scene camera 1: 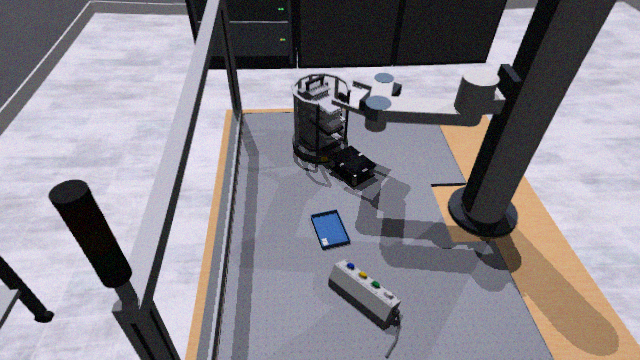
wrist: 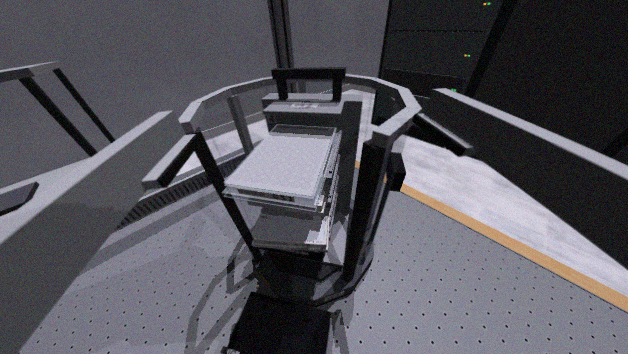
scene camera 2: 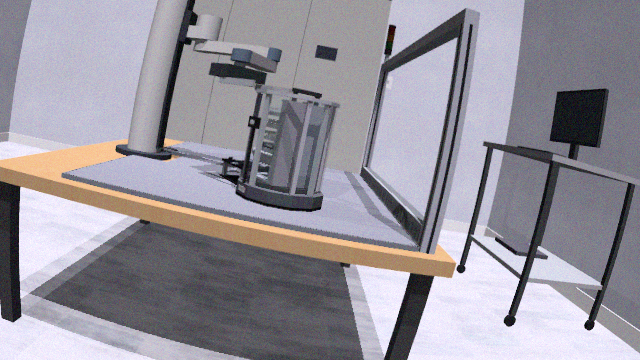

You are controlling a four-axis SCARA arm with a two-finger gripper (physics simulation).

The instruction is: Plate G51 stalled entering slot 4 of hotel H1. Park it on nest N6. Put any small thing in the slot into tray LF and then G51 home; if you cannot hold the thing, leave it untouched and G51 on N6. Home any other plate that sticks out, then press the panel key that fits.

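Frame: origin at the arm's base, x ahead, y left, z up, level; centimetres.
Seen in the pictures: gripper, fingertip midpoint: [scene camera 1: 343, 91] [wrist: 309, 113] [scene camera 2: 272, 87]; arm's base, origin of the base link: [scene camera 1: 481, 211] [scene camera 2: 143, 154].
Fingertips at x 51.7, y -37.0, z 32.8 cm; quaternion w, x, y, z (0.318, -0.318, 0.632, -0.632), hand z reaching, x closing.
Note:
Offsets run from my fingertips to a thing's top centre.
My gripper [scene camera 1: 345, 92] [scene camera 2: 262, 85] [wrist: 309, 113] is open and empty, at about the hotel's rim height, its fingers wide apart at either side of the open front. Hotel H1 [scene camera 1: 312, 154] [scene camera 2: 280, 196] [wrist: 367, 200] is a round cage with posts. The top pale plate, G51 by its place [scene camera 1: 327, 104] [wrist: 285, 162], lies in it under the rim, towards the front; its label is unreadable here. A lower grey plate {dx +5.3, dy -1.6, dz -12.2 cm} [wrist: 287, 230] reaches forward beneath it. Whether a small thing lies in the slot is hidden. Nest N6 {dx -4.1, dy +12.3, dz -24.5 cm} [scene camera 1: 354, 162] [scene camera 2: 230, 167] [wrist: 285, 325] is black, at the hotel's foot.
Blue tray LF {dx +8.1, dy +44.2, dz -29.7 cm} [scene camera 1: 332, 225] lies on the mat, nearer scene camera 1 than the nest. The key panel {dx -0.2, dy +71.8, dz -23.1 cm} [scene camera 1: 365, 295] has blue, yellow, green and white keys. A framed screen [scene camera 1: 200, 65] [scene camera 2: 470, 100] runs along one table edge. The arm's column [scene camera 1: 525, 115] [scene camera 2: 152, 85] stands opposite.

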